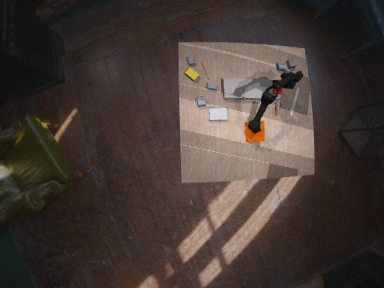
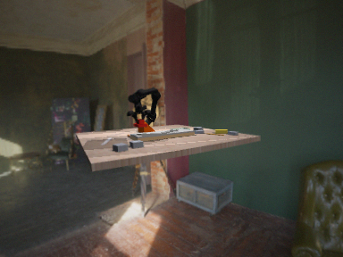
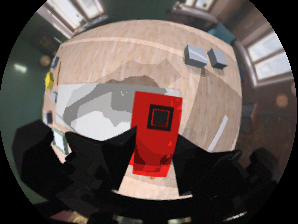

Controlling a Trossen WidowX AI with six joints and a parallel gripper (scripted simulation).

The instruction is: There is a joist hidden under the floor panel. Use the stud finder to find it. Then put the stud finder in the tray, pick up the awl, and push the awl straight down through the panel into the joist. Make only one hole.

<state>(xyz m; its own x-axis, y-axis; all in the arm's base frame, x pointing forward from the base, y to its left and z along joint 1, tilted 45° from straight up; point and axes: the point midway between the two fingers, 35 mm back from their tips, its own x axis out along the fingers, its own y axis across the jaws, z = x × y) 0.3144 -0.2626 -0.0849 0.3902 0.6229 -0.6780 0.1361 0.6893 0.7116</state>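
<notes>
Now: gripper tip 150 mm past the pale green tray, 540 mm to the right of it and 110 mm above it. Also, from my gripper tip: red stud finder 10 mm ahead, 20 mm above; then awl 170 mm behind, 20 mm to the right, 120 mm below; then square indicator 20 mm ahead, 30 mm above.
</notes>
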